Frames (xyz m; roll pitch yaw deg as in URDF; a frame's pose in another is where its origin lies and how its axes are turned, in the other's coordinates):
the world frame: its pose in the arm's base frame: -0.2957 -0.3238 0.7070 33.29 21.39 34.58
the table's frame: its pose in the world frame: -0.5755 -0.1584 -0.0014 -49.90 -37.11 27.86
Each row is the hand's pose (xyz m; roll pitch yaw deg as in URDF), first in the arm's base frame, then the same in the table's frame.
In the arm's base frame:
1: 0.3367 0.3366 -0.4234 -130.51 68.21 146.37
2: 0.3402 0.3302 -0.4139 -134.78 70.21 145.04
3: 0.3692 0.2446 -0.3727 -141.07 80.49 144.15
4: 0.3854 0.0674 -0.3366 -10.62 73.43 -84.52
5: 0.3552 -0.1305 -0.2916 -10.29 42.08 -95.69
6: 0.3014 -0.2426 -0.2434 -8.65 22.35 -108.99
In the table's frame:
1: 0.8259 0.5589 -1.6824 -101.94 48.02 139.28
2: 0.8292 0.5506 -1.6745 -104.30 49.99 140.16
3: 0.8249 0.4581 -1.6387 -101.78 58.58 149.91
4: 0.7627 0.2941 -1.5916 -61.52 58.02 -163.67
5: 0.6582 0.1348 -1.5154 -36.77 29.52 -143.32
6: 0.5800 0.0605 -1.4369 -28.79 7.01 -146.05

